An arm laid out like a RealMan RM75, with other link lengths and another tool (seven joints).
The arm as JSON. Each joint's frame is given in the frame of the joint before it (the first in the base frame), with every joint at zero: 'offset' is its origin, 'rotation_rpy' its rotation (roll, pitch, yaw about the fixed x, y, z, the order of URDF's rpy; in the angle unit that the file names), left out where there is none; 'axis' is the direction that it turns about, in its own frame. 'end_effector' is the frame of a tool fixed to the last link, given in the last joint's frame.
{
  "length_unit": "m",
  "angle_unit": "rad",
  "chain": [
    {
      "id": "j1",
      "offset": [
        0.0,
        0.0,
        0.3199
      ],
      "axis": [
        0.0,
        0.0,
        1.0
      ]
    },
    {
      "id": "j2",
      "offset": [
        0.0,
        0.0,
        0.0
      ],
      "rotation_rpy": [
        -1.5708,
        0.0,
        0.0
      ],
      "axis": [
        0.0,
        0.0,
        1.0
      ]
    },
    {
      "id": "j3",
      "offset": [
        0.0,
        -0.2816,
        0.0
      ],
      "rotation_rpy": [
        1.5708,
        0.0,
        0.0
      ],
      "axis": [
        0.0,
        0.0,
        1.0
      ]
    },
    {
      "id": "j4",
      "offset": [
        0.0,
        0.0,
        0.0
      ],
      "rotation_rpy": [
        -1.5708,
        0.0,
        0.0
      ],
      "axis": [
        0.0,
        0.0,
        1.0
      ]
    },
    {
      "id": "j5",
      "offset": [
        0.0,
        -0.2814,
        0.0
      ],
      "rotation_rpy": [
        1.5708,
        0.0,
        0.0
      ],
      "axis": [
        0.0,
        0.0,
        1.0
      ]
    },
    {
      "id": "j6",
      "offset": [
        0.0,
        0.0,
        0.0
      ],
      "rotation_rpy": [
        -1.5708,
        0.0,
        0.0
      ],
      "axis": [
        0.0,
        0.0,
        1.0
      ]
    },
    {
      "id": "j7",
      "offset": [
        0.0,
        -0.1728,
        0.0
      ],
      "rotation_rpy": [
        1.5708,
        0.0,
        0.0
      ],
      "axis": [
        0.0,
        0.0,
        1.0
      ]
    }
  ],
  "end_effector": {
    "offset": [
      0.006,
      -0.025,
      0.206
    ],
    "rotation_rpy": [
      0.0,
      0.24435,
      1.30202
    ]
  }
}
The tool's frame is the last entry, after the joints.
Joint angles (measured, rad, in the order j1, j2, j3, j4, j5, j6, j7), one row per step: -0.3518, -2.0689, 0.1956, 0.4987, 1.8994, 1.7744, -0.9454; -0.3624, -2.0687, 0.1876, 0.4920, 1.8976, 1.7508, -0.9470; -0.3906, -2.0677, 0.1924, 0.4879, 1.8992, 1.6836, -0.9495; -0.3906, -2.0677, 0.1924, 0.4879, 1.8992, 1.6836, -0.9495; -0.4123, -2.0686, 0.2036, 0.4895, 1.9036, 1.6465, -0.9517; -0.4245, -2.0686, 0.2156, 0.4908, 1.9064, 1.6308, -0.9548; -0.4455, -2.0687, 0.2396, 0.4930, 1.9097, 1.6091, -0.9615; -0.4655, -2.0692, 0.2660, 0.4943, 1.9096, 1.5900, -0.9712; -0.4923, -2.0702, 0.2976, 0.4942, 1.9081, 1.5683, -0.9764; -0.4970, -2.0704, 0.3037, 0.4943, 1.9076, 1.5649, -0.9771
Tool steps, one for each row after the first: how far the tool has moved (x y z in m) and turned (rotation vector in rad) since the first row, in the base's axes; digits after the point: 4 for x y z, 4 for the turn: -0.0029, 0.0085, 0.0010, 0.0092, 0.0001, 0.0159; -0.0097, 0.0292, -0.0033, 0.0148, 0.0269, 0.0462; -0.0097, 0.0292, -0.0033, 0.0148, 0.0269, 0.0462; -0.0091, 0.0410, -0.0090, 0.0096, 0.0480, 0.0521; -0.0065, 0.0460, -0.0136, 0.0006, 0.0597, 0.0488; 0.0005, 0.0533, -0.0221, -0.0173, 0.0774, 0.0374; 0.0086, 0.0597, -0.0306, -0.0364, 0.0906, 0.0251; 0.0208, 0.0674, -0.0407, -0.0551, 0.1087, 0.0037; 0.0232, 0.0686, -0.0426, -0.0585, 0.1121, -0.0009
